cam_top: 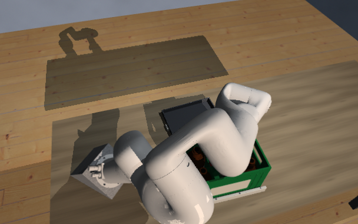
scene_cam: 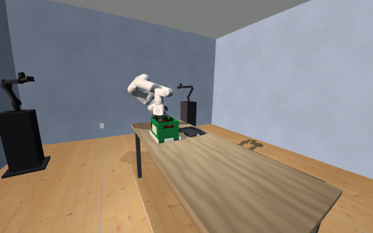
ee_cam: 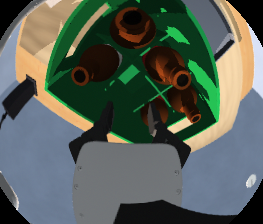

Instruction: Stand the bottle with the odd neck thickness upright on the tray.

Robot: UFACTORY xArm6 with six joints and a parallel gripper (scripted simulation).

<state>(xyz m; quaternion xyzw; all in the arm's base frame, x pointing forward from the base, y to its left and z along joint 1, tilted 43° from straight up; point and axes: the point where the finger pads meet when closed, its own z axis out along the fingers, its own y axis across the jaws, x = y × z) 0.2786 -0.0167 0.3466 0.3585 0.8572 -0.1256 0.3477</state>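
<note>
The green crate is 1 cm ahead of my hand, 4 cm to the left of it and 8 cm below it. From my hand the other things lie so: dark tray (4 cm ahead, 34 cm to the left, 15 cm below).
</note>
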